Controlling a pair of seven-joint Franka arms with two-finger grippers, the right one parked.
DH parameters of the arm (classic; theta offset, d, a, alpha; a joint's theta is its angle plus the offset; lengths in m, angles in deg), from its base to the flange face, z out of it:
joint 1: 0 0.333 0 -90
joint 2: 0 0 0 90
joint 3: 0 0.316 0.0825 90
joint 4: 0 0 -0.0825 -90
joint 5: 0 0.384 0 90
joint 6: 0 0 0.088 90
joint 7: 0 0.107 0 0
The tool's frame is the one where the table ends.
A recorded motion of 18 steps. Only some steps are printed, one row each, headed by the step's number.
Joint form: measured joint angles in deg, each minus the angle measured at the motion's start. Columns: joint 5, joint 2, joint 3, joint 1, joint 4, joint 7, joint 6.
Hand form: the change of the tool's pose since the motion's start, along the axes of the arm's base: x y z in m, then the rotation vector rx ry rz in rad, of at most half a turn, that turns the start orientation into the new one. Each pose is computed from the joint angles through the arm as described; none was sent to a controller.
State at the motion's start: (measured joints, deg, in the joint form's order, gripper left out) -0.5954 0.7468 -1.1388 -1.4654 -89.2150 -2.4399 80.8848
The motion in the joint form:
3: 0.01 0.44 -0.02 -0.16 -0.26 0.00 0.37
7: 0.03 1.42 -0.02 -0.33 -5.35 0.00 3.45
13: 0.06 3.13 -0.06 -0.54 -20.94 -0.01 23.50
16: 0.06 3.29 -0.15 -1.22 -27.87 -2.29 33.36
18: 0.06 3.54 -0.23 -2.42 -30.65 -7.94 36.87
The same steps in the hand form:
3: 0.0026 -0.0018 -0.0058 0.0003 0.0058 -0.0031
7: 0.0076 -0.0035 -0.0519 0.0029 0.0579 -0.0055
13: 0.0159 -0.0060 -0.1697 0.0012 0.0099 -0.0065
16: 0.0092 -0.0129 -0.2133 0.0045 -0.0383 0.0210
18: 0.0032 -0.0246 -0.2326 0.0168 -0.0465 0.0969

